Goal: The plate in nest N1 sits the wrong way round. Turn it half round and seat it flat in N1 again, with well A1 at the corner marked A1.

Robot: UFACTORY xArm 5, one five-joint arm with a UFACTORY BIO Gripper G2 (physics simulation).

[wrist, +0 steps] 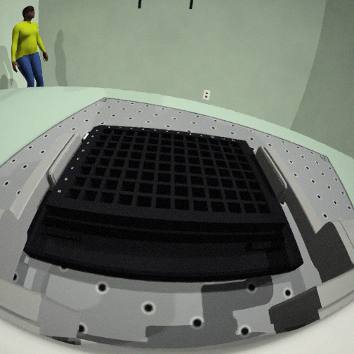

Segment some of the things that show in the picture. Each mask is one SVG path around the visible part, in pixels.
My gripper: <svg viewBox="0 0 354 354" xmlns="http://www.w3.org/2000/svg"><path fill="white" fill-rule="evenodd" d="M0 207L0 354L354 354L354 218L328 221L322 226L313 207L310 205L303 190L301 190L299 183L297 183L273 147L259 146L254 156L258 164L260 164L263 173L265 173L278 202L286 202L306 245L310 260L315 268L317 268L322 283L271 306L268 309L270 324L273 323L274 331L238 341L190 348L136 348L79 339L76 337L77 329L79 330L81 314L77 310L65 306L63 303L55 301L38 291L22 287L13 282L15 269L22 254L22 249L25 246L27 230L32 222L32 218L46 191L53 190L61 173L63 173L68 162L70 162L79 145L81 145L79 133L63 133L46 152L46 155L44 155L34 171L32 171L17 197L15 197L10 209Z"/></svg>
A black well plate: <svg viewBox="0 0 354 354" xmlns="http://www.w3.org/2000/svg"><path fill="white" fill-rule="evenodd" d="M44 204L48 210L46 218L55 225L115 235L169 240L232 241L277 239L282 235L282 228L287 223L277 197L246 140L137 126L93 126L70 159L70 162L68 162L63 173L61 173Z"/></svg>
